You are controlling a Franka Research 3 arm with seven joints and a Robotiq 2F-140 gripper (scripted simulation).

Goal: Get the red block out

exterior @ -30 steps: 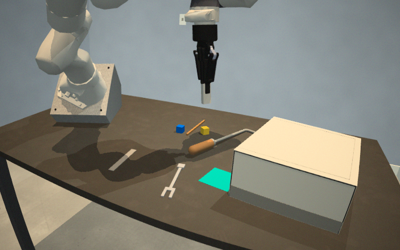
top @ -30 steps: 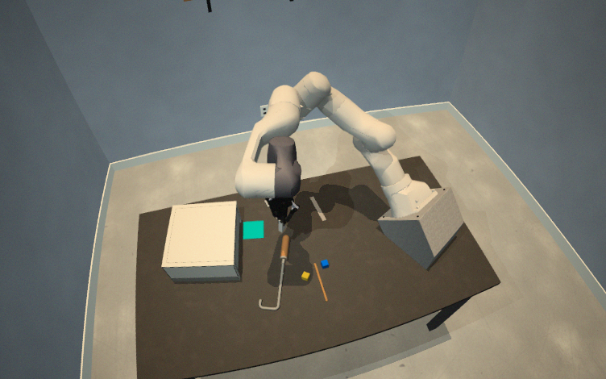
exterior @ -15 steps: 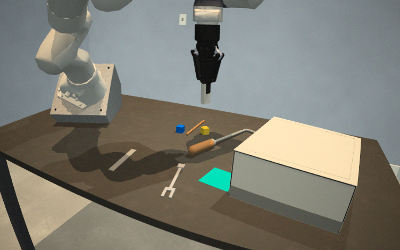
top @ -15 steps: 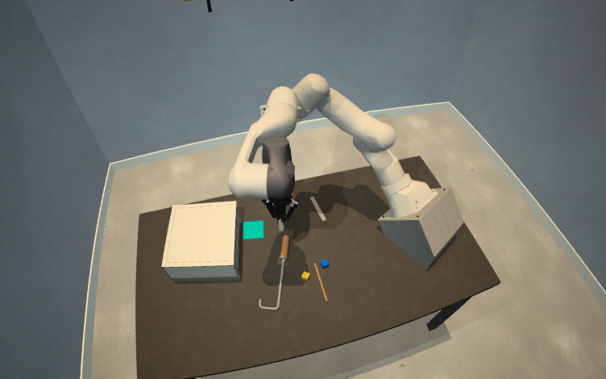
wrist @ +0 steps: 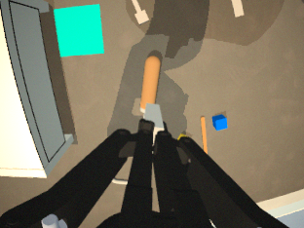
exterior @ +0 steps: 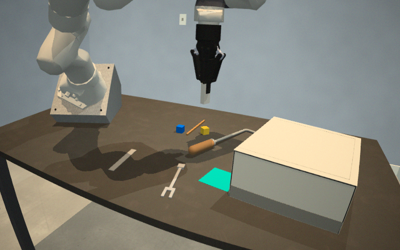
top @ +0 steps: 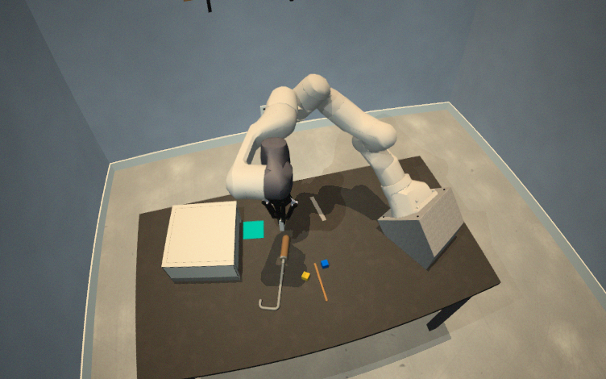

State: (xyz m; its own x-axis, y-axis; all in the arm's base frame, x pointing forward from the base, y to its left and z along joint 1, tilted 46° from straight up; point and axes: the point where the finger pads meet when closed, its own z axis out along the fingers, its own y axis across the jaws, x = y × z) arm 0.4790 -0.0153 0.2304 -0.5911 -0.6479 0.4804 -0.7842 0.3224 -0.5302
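Right now my hand is 9 cm short of the hook tool, 7 cm to the right of it and 19 cm above it. Round my hand: yellow cube 1 cm behind, 16 cm to the left, 19 cm below; teal square 7 cm ahead, 16 cm to the right, 20 cm below; blue cube 10 cm behind, 15 cm to the left, 19 cm below.
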